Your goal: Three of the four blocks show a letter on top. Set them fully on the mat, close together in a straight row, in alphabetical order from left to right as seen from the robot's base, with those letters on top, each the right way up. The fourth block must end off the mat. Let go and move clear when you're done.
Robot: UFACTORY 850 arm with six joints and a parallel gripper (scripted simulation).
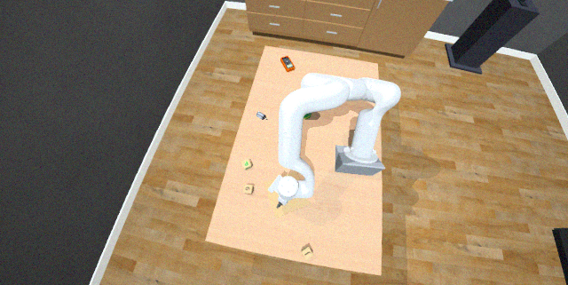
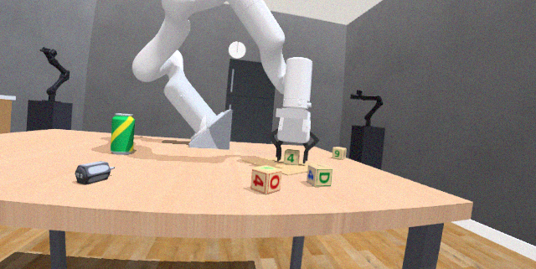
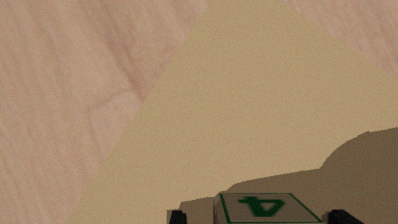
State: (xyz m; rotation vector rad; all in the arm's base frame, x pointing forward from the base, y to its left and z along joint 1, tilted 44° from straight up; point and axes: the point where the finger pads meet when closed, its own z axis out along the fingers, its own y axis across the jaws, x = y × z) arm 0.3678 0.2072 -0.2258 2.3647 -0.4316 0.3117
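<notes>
The tan mat is 2 cm to the right of my hand and 2 cm below it. Round my hand: grey device 45 cm to the right, 26 cm ahead, 1 cm below; yellow can 53 cm to the right, 4 cm above, 2 cm behind.
</notes>
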